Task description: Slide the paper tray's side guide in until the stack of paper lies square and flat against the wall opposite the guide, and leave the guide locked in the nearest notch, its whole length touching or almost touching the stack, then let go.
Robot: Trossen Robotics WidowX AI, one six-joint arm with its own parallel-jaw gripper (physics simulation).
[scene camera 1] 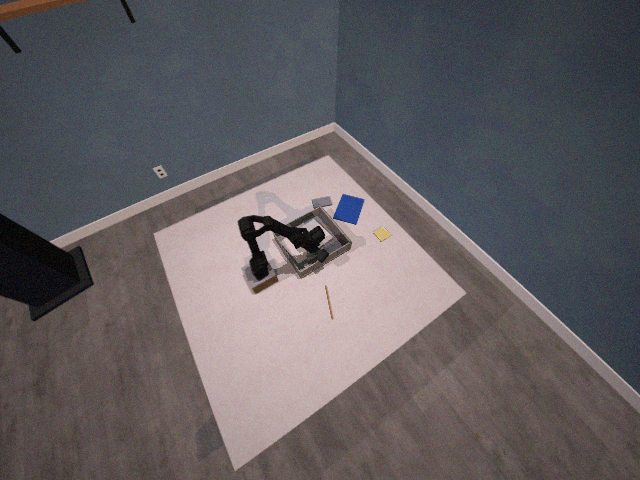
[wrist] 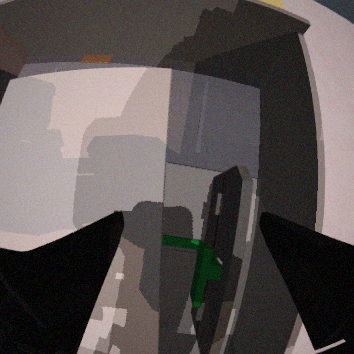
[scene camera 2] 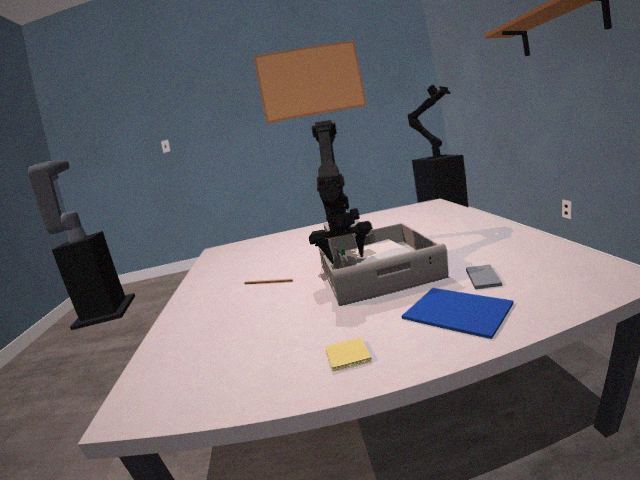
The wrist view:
my gripper: 192, 219
white paper stack: 88, 142
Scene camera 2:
my gripper: 347, 260
white paper stack: 386, 248
blue book: 477, 315, on the table
